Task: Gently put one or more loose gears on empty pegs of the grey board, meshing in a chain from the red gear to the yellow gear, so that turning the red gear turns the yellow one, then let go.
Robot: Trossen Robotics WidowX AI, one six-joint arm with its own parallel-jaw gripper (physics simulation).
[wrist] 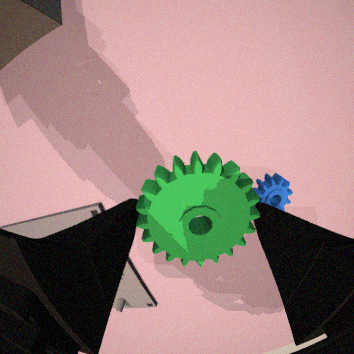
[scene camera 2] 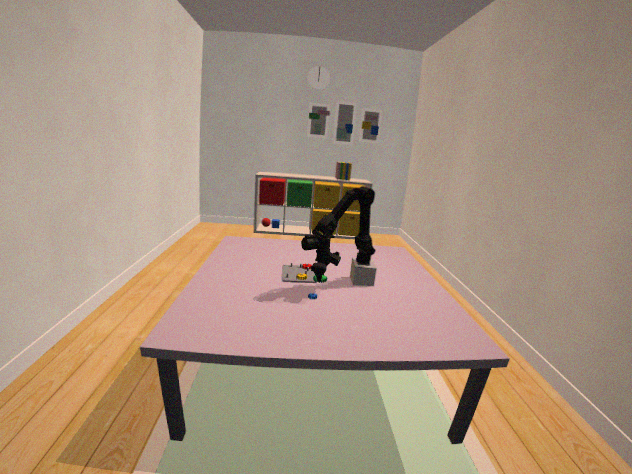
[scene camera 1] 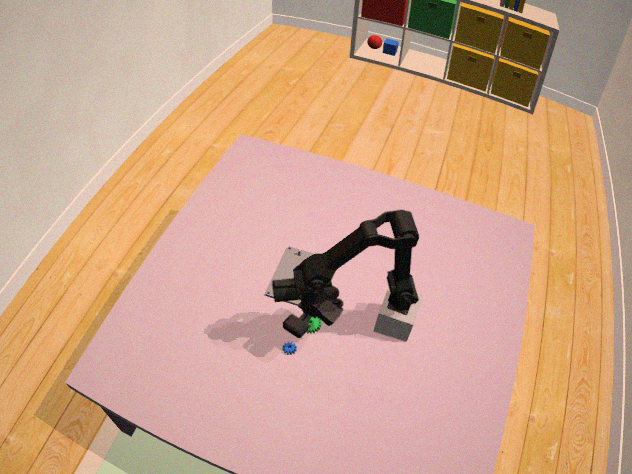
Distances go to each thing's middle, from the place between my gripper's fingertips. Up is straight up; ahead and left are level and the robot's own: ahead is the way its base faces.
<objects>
Right now my hand is 19 cm to the left of the grey board (scene camera 1: 291, 259), 11 cm short of it and 6 cm above it. The rest, counted from my hand: blue gear (wrist: 274, 190) (7 cm to the left, 6 cm below, 3 cm ahead); green gear (wrist: 223, 196) (right at my hand).
</objects>
